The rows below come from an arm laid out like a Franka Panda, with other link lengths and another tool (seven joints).
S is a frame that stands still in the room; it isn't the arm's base.
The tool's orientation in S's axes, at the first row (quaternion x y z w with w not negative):
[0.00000, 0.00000, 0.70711, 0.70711]
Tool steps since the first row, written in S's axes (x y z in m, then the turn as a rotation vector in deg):
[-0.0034, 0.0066, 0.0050, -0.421, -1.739, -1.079]
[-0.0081, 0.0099, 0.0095, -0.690, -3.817, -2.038]
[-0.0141, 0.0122, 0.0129, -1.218, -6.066, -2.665]
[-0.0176, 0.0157, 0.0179, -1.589, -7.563, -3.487]
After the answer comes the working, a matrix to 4 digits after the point.
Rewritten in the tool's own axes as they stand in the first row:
[0.0066, 0.0034, 0.0050, -1.739, 0.421, -1.079]
[0.0099, 0.0081, 0.0095, -3.817, 0.690, -2.038]
[0.0122, 0.0141, 0.0129, -6.066, 1.218, -2.665]
[0.0157, 0.0176, 0.0179, -7.563, 1.589, -3.487]

The tool's axes in the first row as the columns of a matrix, in S's axes (rounded; the answer above uses it unrounded):
[0.0000, -1.0000, 0.0000]
[1.0000, 0.0000, 0.0000]
[0.0000, 0.0000, 1.0000]

